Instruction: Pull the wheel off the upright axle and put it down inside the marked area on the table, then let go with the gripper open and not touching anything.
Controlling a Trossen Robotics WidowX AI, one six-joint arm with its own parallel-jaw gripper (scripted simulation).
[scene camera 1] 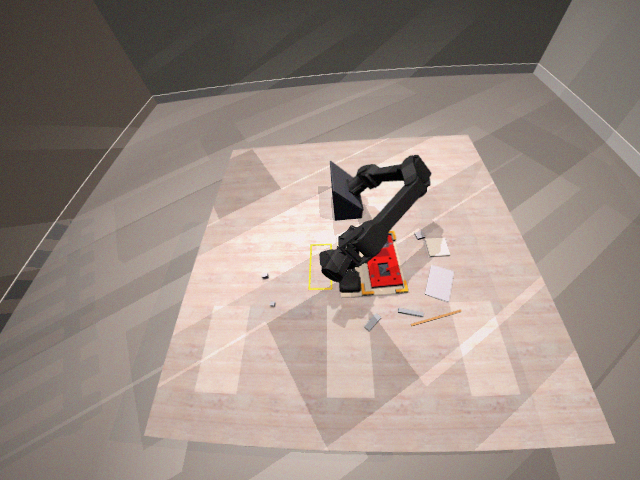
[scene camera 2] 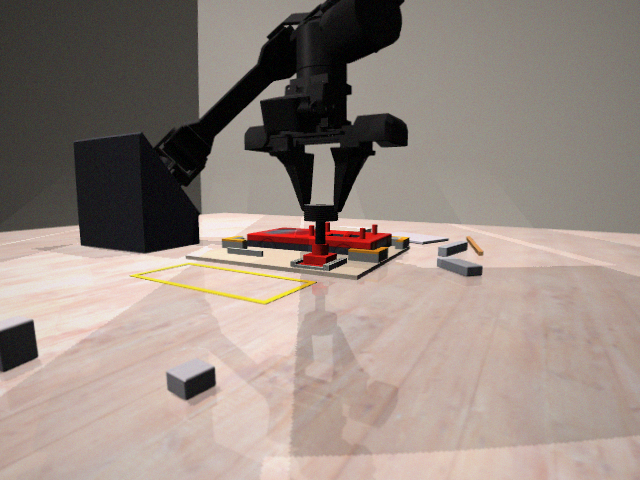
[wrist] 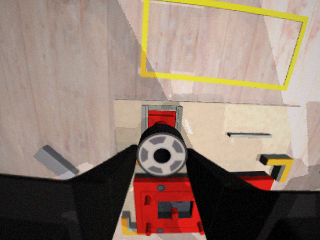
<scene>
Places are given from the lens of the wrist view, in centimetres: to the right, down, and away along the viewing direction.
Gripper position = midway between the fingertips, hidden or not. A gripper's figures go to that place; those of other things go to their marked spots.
my gripper (wrist: 161,151): 0, 3, 11
black wheel (wrist: 161,136): 0, 1, 9
red fixture plate (wrist: 159,200): 0, 12, 18
The marked spots on the red fixture plate and the black wheel are 13 cm apart.
</scene>
